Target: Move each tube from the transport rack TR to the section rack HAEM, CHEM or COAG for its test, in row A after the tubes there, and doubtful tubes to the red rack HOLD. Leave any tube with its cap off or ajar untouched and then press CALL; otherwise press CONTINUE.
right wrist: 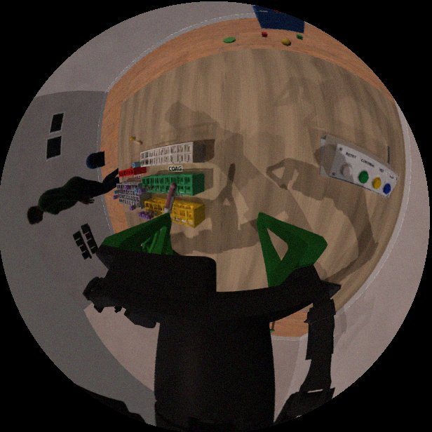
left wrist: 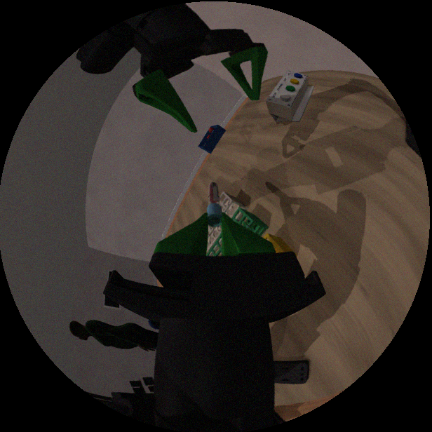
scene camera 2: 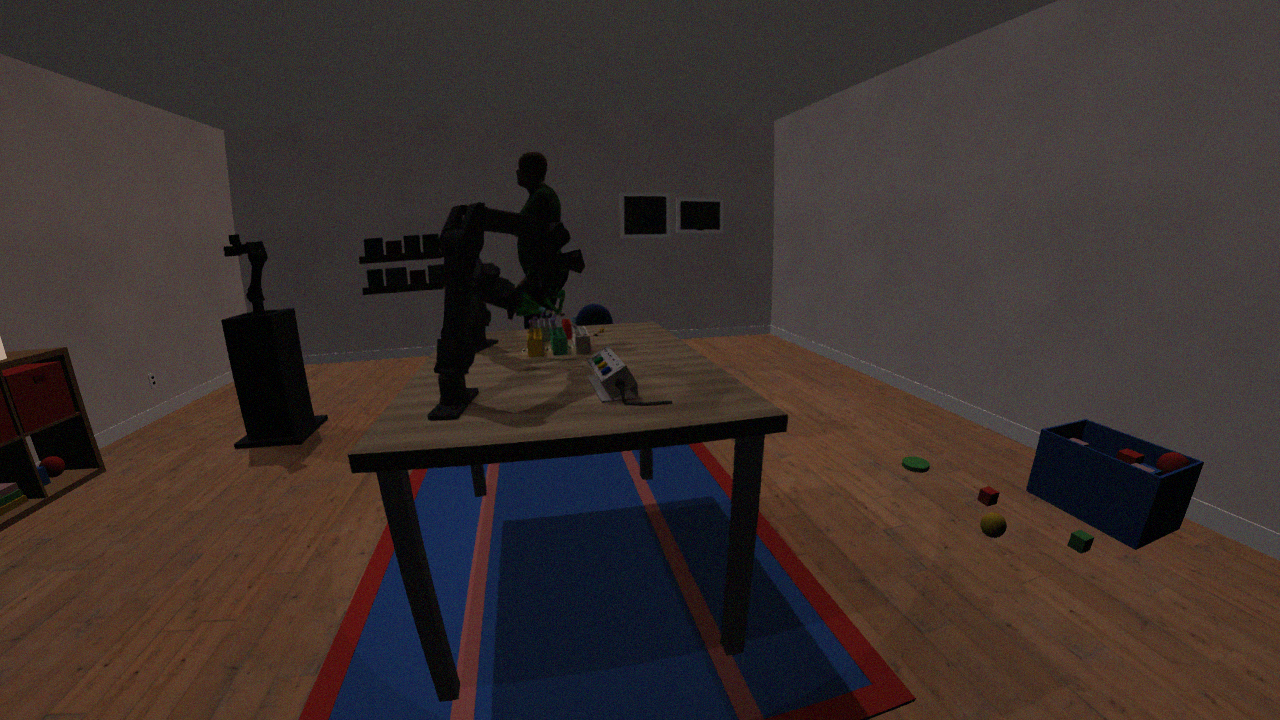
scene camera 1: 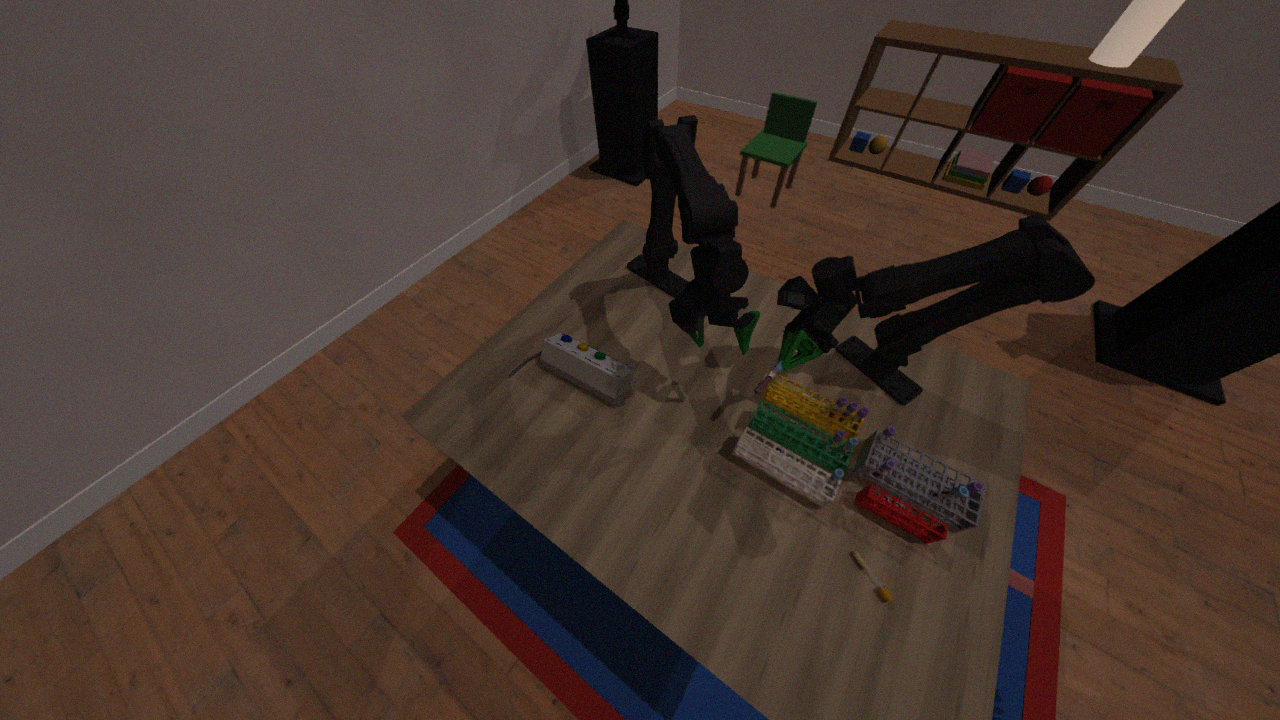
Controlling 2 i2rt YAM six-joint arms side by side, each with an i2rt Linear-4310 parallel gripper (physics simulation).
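Frame: origin at the left arm's base, x right, y down, z ahead, level; metres.
Where they show: left gripper, between the fingertips: (scene camera 2: 542, 310) (scene camera 1: 781, 368); right gripper, between the fingertips: (scene camera 2: 557, 304) (scene camera 1: 722, 349); left arm's base, origin of its link: (scene camera 2: 478, 347) (scene camera 1: 876, 369); right arm's base, origin of its link: (scene camera 2: 455, 404) (scene camera 1: 657, 276).
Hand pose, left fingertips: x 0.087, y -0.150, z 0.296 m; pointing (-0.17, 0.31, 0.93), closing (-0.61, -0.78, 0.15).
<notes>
Things, the pixels of their top centre, and the offset from my left fingertips.
- tilted tube, centre of its top: (scene camera 1: 771, 372) dy -0.013, dx -0.001, dz +0.032 m
- yellow rack, centre of its top: (scene camera 1: 815, 401) (scene camera 2: 534, 333) dy +0.093, dx -0.074, dz -0.064 m
- green rack, centre of its top: (scene camera 1: 802, 431) (scene camera 2: 557, 332) dy +0.093, dx -0.106, dz +0.010 m
- white rack, centre of its top: (scene camera 1: 787, 461) (scene camera 2: 580, 330) dy +0.093, dx -0.135, dz +0.083 m
- grey transport rack, centre of its top: (scene camera 1: 924, 474) (scene camera 2: 544, 322) dy +0.093, dx -0.298, dz -0.115 m
- red rack, centre of its top: (scene camera 1: 907, 510) (scene camera 2: 566, 321) dy +0.093, dx -0.320, dz -0.030 m
- button box, centre of its top: (scene camera 1: 584, 353) (scene camera 2: 609, 355) dy +0.066, dx +0.303, dz +0.295 m
- thin stick with yellow ends, centre of its top: (scene camera 1: 873, 574) dy +0.134, dx -0.361, dz +0.086 m
My left gripper (scene camera 1: 781, 365) (left wrist: 214, 217) is shut on a tilted tube (scene camera 1: 766, 381) (left wrist: 213, 193) (right wrist: 170, 196) with a light blue cap, held near the left end of the yellow rack (scene camera 1: 810, 410) (right wrist: 197, 215). My right gripper (scene camera 1: 723, 347) (left wrist: 227, 111) (right wrist: 213, 217) is open and empty, left of it. The yellow rack holds purple-capped tubes at its right end. The green rack (scene camera 1: 792, 437) (right wrist: 197, 184) holds a purple and a light blue cap. The white rack (scene camera 1: 778, 465) (right wrist: 199, 152) holds a light blue cap. The grey transport rack (scene camera 1: 921, 474) holds several tubes. The red rack (scene camera 1: 899, 514) stands beside it.
The button box (scene camera 1: 586, 368) (scene camera 2: 617, 376) (left wrist: 287, 102) (right wrist: 357, 167) stands at the left in scene camera 1, with a cable. A COAG label (right wrist: 175, 169) shows between the white and green racks. A thin stick with yellow ends (scene camera 1: 870, 575) lies below the red rack.
</notes>
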